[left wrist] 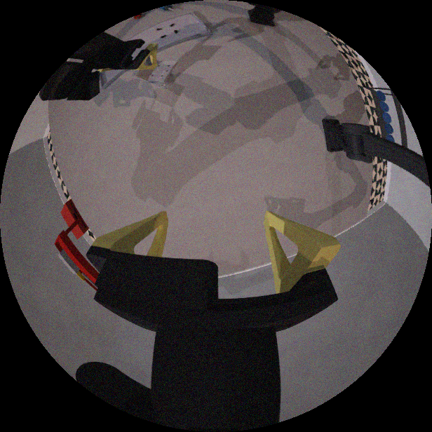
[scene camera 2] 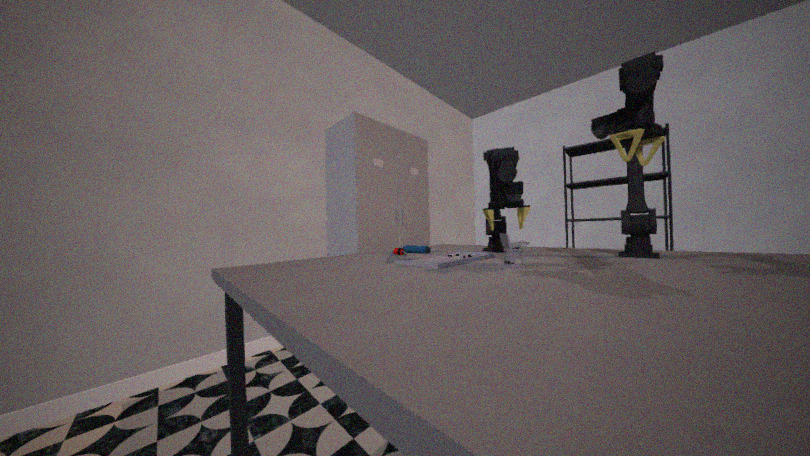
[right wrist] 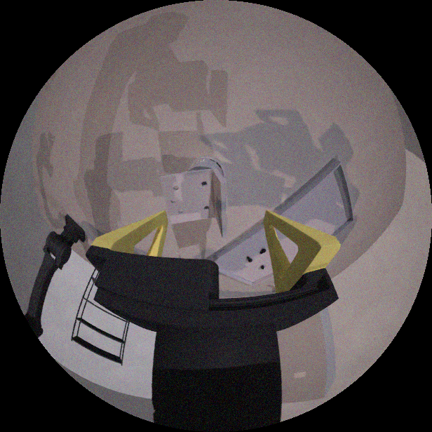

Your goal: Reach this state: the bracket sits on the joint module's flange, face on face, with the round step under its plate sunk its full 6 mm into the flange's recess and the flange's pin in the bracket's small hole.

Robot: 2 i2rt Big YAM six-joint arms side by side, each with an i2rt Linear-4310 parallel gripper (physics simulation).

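Places are measured from the left arm's base along level axes (x ahead, y left, z up), in metres.
Where they show: left gripper, between the fingertips: point(scene camera 2: 636, 163); right gripper, between the fingertips: point(scene camera 2: 506, 229); left arm's base, origin of its link: point(scene camera 2: 638, 256); right arm's base, origin of its link: point(scene camera 2: 496, 251).
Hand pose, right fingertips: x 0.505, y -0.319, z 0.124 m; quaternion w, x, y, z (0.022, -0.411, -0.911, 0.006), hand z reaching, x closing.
Note:
Things, the pixels of their centre, and the offset from my right fingertips.
- pale L-shaped bracket, middle of its body: point(scene camera 2: 514, 239) 0.027 m back, 0.014 m left, 0.034 m down
- joint module, middle of its body: point(scene camera 2: 513, 256) 0.016 m back, 0.013 m left, 0.092 m down
- shallow pale tray, middle of its body: point(scene camera 2: 448, 258) 0.005 m back, 0.255 m right, 0.116 m down
- red tool, middle of its body: point(scene camera 2: 420, 249) 0.145 m back, 0.550 m right, 0.104 m down
The pale L-shaped bracket point(scene camera 2: 505, 242) point(right wrist: 186, 192) rests at the joint module. One leg stands up, leaning slightly; the other, with small holes, sticks out sideways. This holed leg also shows in the left wrist view point(left wrist: 161, 74). The joint module point(scene camera 2: 510, 260) point(right wrist: 215, 162) is a short pale cylinder, mostly hidden by the bracket. The step, recess and pin are hidden, so I cannot tell whether the faces meet. My right gripper point(scene camera 2: 506, 219) point(right wrist: 215, 215) is open and empty above the bracket. My left gripper point(scene camera 2: 637, 162) point(left wrist: 215, 216) is open and empty, high at the right.
A shallow pale tray point(scene camera 2: 461, 261) point(right wrist: 300, 192) with dark pegs or holes lies close beside the joint module. A blue and red tool point(scene camera 2: 416, 249) lies beyond it. A cabinet point(scene camera 2: 374, 198) and a shelf rack point(scene camera 2: 670, 198) stand behind. A red object point(left wrist: 75, 220) shows beyond the table edge.

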